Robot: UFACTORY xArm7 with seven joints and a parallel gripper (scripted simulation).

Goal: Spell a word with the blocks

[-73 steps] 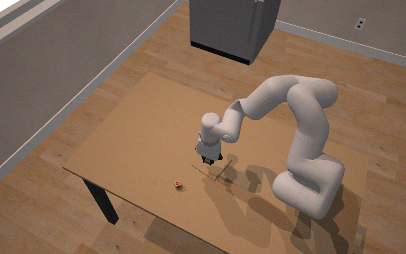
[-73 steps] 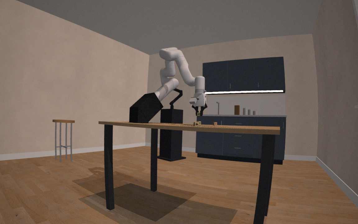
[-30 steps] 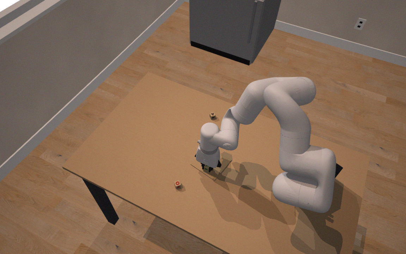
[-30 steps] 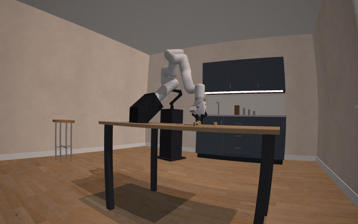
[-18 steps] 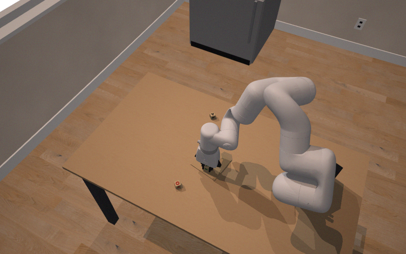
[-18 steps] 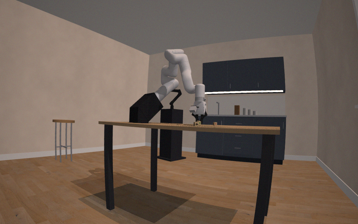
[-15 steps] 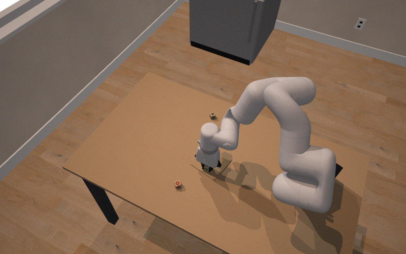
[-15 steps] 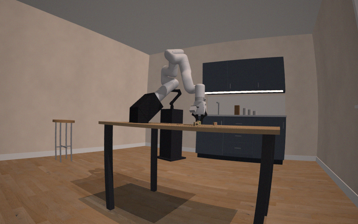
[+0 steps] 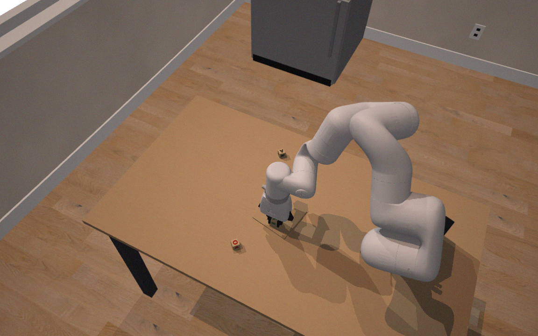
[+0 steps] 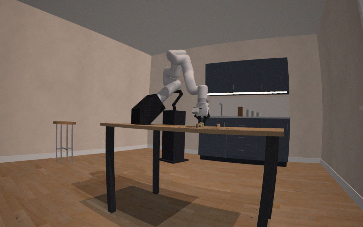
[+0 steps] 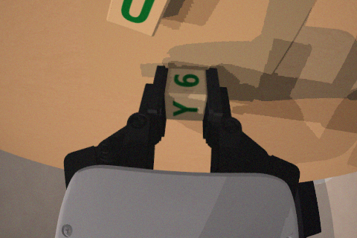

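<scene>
Now: hand 1 cm above the Y block. Also, from my hand: mat: 4 cm to the right, 3 cm below, 1 cm ahead; O block: 15 cm to the left, 5 cm ahead, 2 cm below; U block: 6 cm to the right, 4 cm ahead, 1 cm below.
</scene>
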